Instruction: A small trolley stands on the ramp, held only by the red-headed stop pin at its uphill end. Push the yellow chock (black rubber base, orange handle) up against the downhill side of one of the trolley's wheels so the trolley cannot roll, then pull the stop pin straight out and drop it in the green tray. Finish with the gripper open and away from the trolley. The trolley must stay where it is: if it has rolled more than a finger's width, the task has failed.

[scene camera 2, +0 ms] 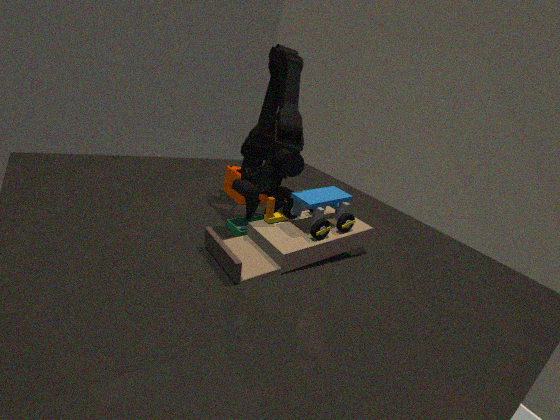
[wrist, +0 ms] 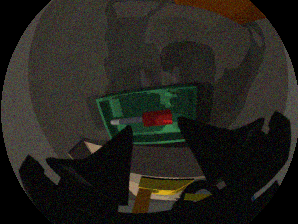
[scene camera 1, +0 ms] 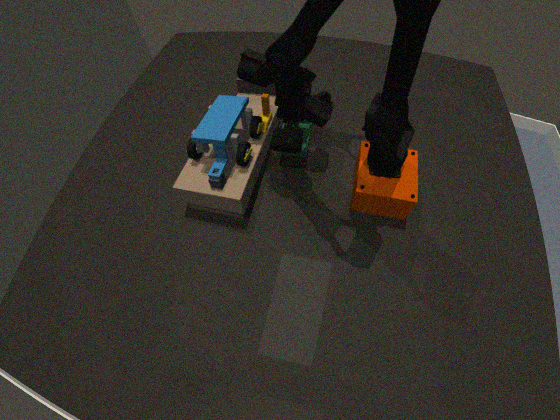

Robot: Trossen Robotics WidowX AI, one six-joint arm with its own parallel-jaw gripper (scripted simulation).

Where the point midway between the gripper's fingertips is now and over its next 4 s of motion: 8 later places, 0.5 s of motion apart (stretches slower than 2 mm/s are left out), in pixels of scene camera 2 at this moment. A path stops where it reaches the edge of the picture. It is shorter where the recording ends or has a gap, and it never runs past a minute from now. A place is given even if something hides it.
My gripper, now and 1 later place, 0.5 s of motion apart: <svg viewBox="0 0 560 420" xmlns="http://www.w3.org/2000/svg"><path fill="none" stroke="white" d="M255 220L258 207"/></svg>
